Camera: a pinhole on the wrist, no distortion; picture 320 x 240 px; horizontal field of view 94.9 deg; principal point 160.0 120.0 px. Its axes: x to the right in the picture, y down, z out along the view. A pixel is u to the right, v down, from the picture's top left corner.
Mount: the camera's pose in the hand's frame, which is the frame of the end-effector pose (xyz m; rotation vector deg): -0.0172 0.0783 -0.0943 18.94 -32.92 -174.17
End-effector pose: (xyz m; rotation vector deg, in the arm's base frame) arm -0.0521 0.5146 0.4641 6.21 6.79 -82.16
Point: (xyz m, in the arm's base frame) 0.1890 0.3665 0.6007
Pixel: 21 96
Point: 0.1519 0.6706 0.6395
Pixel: 194 99
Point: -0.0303 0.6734 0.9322
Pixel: 187 185
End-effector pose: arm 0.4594 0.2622 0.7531 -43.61 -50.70 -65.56
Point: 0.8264 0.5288 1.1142
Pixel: 30 70
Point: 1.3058 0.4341 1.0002
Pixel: outside the picture
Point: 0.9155 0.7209 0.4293
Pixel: 248 11
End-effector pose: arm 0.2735 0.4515 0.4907 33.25 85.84 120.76
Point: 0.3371 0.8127 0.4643
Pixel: outside the picture
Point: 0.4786 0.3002 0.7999
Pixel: 235 54
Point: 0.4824 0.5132 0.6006
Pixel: 182 186
